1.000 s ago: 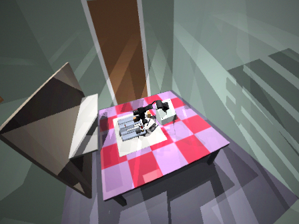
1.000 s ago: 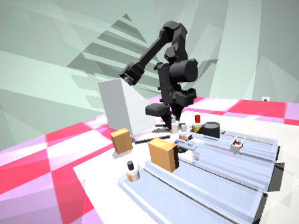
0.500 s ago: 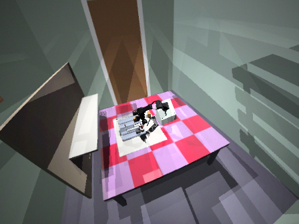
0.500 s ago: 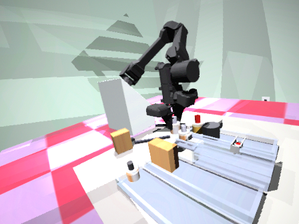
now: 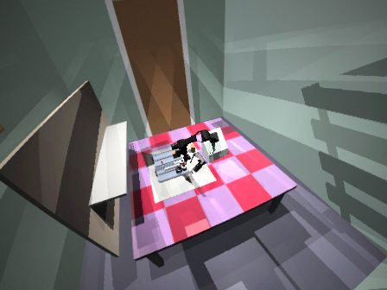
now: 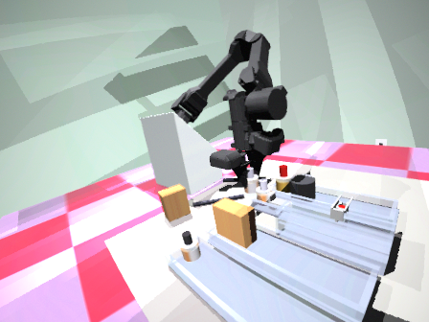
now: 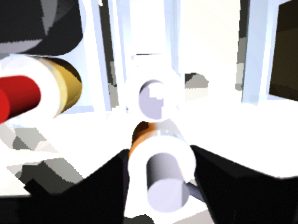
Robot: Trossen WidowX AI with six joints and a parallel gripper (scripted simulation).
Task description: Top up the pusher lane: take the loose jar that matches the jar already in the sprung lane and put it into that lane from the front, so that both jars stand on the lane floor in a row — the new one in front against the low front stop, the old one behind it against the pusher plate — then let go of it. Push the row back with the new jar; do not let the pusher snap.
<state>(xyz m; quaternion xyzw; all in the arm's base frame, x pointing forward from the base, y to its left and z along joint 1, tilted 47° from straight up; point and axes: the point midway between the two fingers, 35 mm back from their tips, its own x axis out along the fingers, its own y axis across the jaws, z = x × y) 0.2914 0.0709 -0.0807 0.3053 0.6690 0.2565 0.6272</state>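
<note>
Right now my gripper tip is 14 cm short of the pusher plate, 4 cm to the left of it and 1 cm above it.
</note>
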